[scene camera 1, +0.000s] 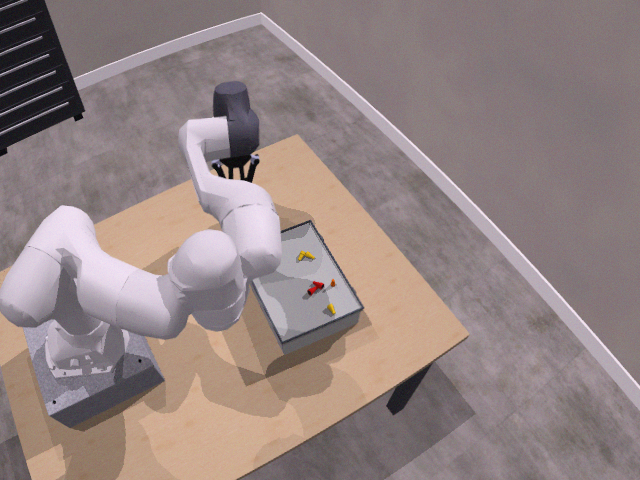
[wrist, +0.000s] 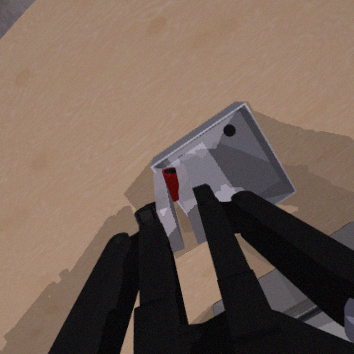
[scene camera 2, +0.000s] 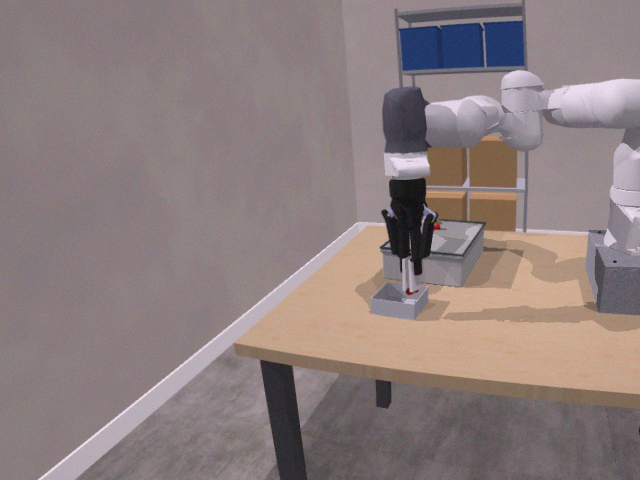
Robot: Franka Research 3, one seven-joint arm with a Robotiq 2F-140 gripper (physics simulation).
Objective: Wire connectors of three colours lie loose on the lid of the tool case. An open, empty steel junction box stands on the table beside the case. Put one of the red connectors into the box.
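Observation:
My gripper (scene camera 2: 410,289) (wrist: 173,184) is shut on a red connector (scene camera 2: 411,292) (wrist: 171,187), held between the pale fingertips with its wide end showing. The tips are at the junction box, near its right wall in scene camera 2, at about rim height; their exact depth is unclear. The small grey open box (scene camera 2: 391,308) (wrist: 271,148) stands on the table beside the tool case (scene camera 1: 289,310) (scene camera 2: 424,271). On the case's lid lie red connectors (scene camera 1: 312,289) (scene camera 2: 436,226), yellow connectors (scene camera 1: 331,308) and an orange connector (scene camera 1: 332,283). In scene camera 1 the arm hides the box and fingertips.
The wooden table (scene camera 1: 408,310) (scene camera 2: 491,341) (wrist: 90,100) bears the case, the box and the robot's grey base (scene camera 1: 103,403) (scene camera 2: 620,289). The case stands close behind the box in scene camera 2. A storage rack (scene camera 2: 525,103) and a dark drawer cabinet (scene camera 1: 36,77) are in the background.

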